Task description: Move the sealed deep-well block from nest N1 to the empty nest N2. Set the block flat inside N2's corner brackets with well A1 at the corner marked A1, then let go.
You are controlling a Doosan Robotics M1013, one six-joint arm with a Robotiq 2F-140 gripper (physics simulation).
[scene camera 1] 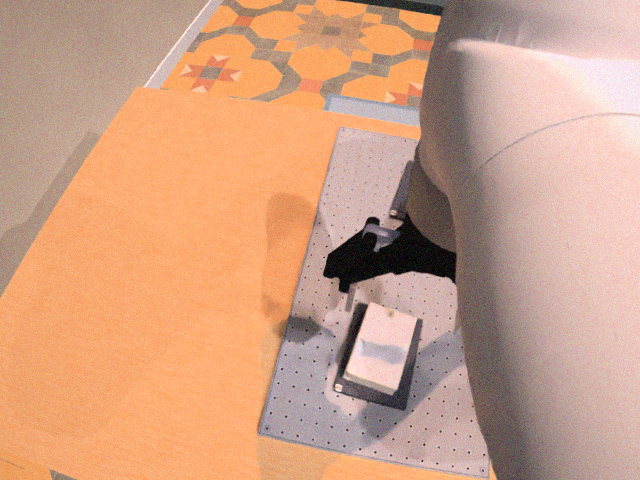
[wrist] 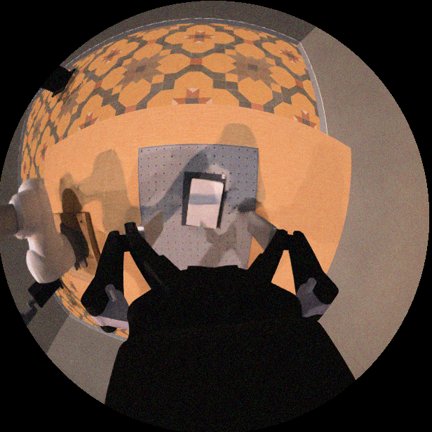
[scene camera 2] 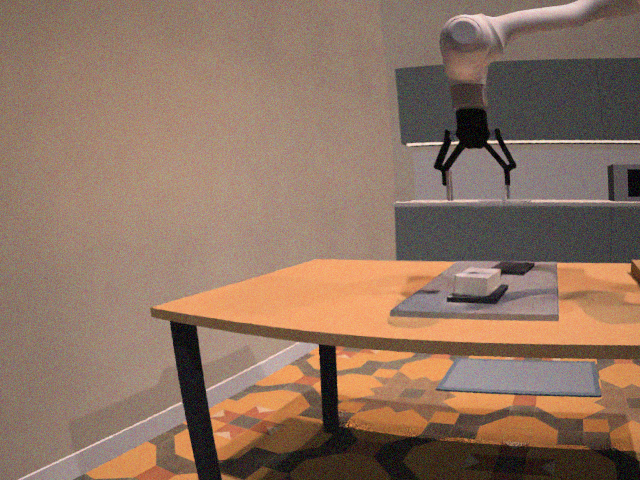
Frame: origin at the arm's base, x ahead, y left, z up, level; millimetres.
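Seen in the pictures: gripper, fingertip midpoint: [scene camera 1: 404, 312] [scene camera 2: 477, 200].
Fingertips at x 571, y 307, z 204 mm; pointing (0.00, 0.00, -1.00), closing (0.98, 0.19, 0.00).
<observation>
Pixels of each thing's top centre, then the offset from my fingertips to it. Level surfaces: height alone.
- white deep-well block at its top centre: [scene camera 1: 382, 343] [scene camera 2: 478, 271] dz -166, dx +3, dy -10 mm
- nearer dark nest at its top centre: [scene camera 1: 381, 353] [scene camera 2: 479, 289] dz -207, dx -1, dy -8 mm
- grey perforated board at its surface level: dz -222 mm
- wooden table at its surface level: dz -235 mm
The white deep-well block [scene camera 1: 381, 343] [scene camera 2: 473, 283] [wrist: 205, 202] sits in the nearer dark nest [scene camera 1: 374, 395] [scene camera 2: 475, 299] [wrist: 185, 200] and looks flat. A small light mark shows at one nest corner in scene camera 1. The nest labels, well A1 and the exact fit in the brackets cannot be read. The other dark nest [scene camera 1: 401, 190] [scene camera 2: 515, 267] lies farther back, partly behind the arm in scene camera 1, with no block seen on it. My gripper [scene camera 1: 403, 308] [scene camera 2: 478, 198] [wrist: 205, 219] is open and empty, high above the board, fingers pointing down.
Both nests are on a grey perforated board [scene camera 1: 310, 392] [scene camera 2: 413, 307] [wrist: 160, 160] on the wooden table [scene camera 1: 155, 258] [scene camera 2: 289, 299] [wrist: 300, 170]. A wooden object [scene camera 2: 636, 269] [wrist: 90, 235] stands beside the board. My arm [scene camera 1: 547, 258] [scene camera 2: 467, 51] covers the right of scene camera 1.
</observation>
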